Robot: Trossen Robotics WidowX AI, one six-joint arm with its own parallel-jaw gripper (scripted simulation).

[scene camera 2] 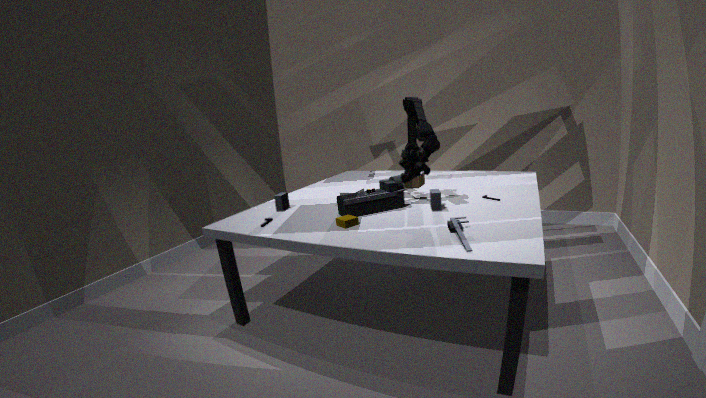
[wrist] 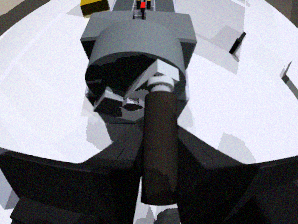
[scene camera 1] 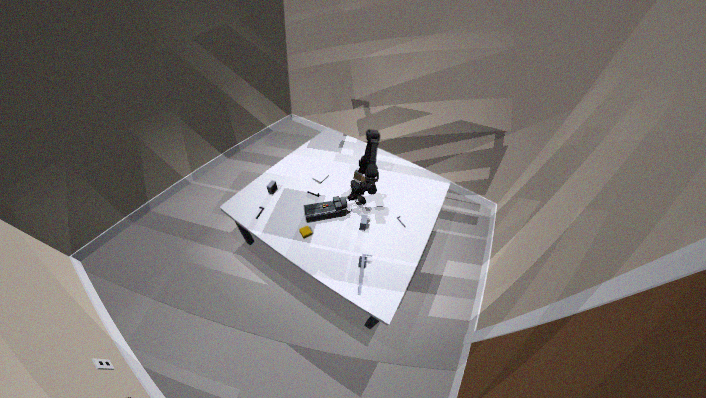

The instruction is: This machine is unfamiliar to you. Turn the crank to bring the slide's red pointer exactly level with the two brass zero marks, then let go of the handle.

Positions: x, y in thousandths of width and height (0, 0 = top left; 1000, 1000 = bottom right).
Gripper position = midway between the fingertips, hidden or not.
Note:
I see my gripper (wrist: 522, 569) and a crank handle (wrist: 535, 833).

